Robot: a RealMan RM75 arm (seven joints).
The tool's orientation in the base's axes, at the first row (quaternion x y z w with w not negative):
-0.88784 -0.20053 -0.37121 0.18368
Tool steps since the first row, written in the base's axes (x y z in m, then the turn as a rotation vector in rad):
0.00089 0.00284 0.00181 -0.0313 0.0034 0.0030
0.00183 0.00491 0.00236 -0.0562 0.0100 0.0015
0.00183 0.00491 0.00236 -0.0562 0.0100 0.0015
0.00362 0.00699 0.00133 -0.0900 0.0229 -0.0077
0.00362 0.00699 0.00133 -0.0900 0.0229 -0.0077
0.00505 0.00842 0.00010 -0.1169 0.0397 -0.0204
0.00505 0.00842 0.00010 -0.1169 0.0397 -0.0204
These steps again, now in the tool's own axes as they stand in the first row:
0.00252 -0.00230 0.00068 -0.0172 -0.0188 -0.0187
0.00399 -0.00370 0.00185 -0.0329 -0.0365 -0.0291
0.00399 -0.00370 0.00185 -0.0329 -0.0365 -0.0291
0.00484 -0.00441 0.00457 -0.0586 -0.0625 -0.0368
0.00484 -0.00441 0.00457 -0.0586 -0.0625 -0.0368
0.00518 -0.00471 0.00689 -0.0815 -0.0878 -0.0362
0.00518 -0.00471 0.00689 -0.0815 -0.0878 -0.0362

